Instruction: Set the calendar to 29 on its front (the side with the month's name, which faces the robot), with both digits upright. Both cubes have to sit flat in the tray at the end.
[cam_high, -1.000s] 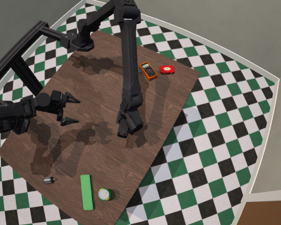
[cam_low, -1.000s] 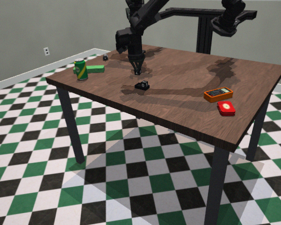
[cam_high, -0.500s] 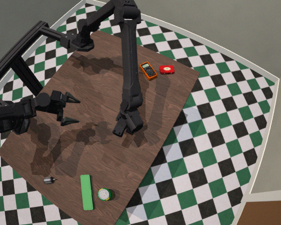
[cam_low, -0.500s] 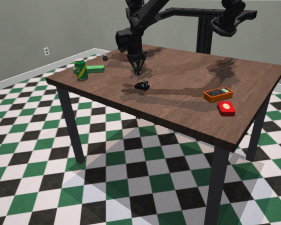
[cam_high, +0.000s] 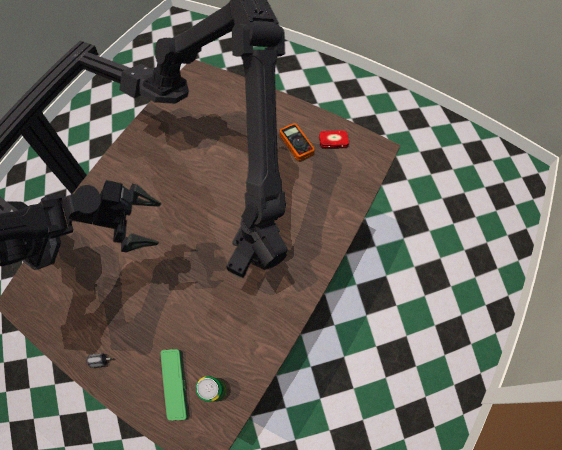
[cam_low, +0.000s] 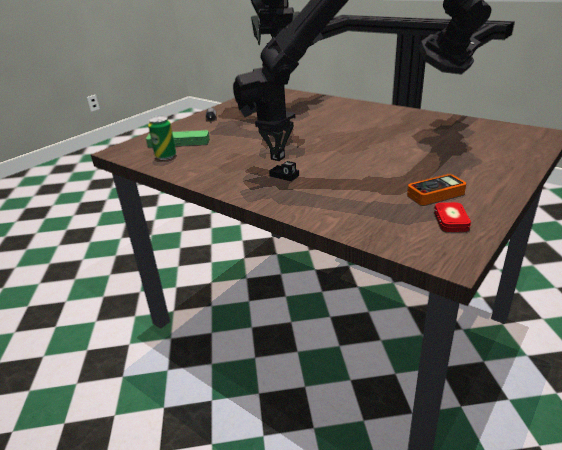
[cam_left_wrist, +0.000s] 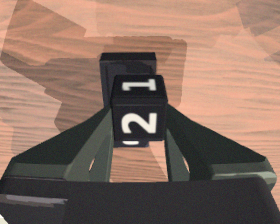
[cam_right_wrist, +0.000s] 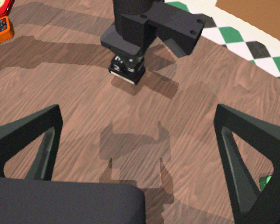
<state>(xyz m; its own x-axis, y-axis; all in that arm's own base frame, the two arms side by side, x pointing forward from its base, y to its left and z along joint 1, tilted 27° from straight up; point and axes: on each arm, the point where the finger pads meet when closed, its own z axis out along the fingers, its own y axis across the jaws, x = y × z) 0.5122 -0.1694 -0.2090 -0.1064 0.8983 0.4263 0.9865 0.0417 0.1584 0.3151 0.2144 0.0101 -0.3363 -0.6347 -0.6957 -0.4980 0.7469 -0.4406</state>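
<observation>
The black cube is 4 cm to the left of my left hand and 5 cm below it. Round my left hand: black calendar tray 2 cm to the left, 6 cm below; then green case 1 cm behind, 43 cm to the right, 6 cm below; then red box 47 cm to the left, 5 cm below.
</observation>
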